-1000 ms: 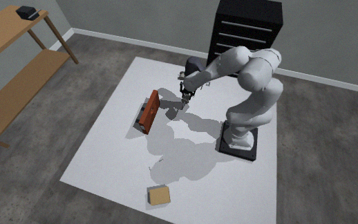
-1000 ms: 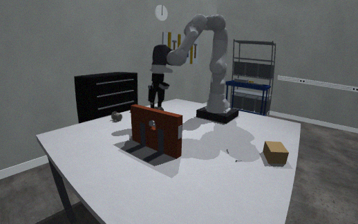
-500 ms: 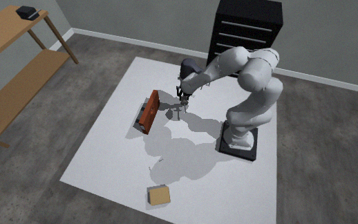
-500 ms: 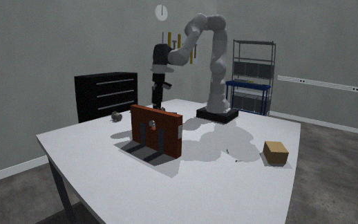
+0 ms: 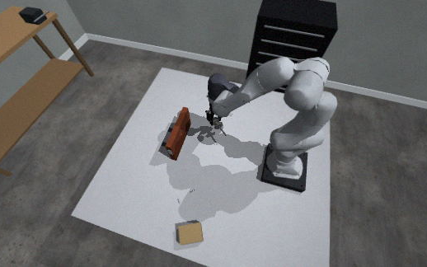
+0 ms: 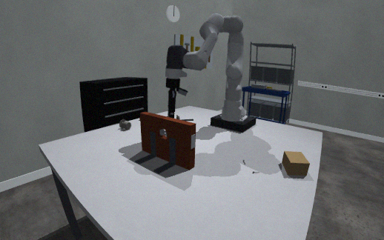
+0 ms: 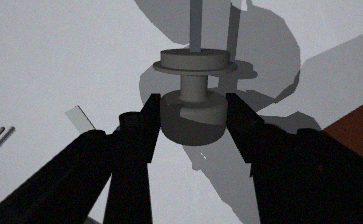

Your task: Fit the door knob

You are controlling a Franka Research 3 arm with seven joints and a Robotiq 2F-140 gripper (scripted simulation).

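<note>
Now: hand 3 cm past the grey door knob, 2 cm to the right of it and 2 cm above it. From my hand the other things lie so: cardboard box 68 cm to the left, 10 cm below, 10 cm behind; then orange-handled screwdriver 35 cm to the right, 12 cm below, 11 cm behind; then red-brown wooden door block 19 cm ahead, 16 cm to the left, 2 cm below.
</note>
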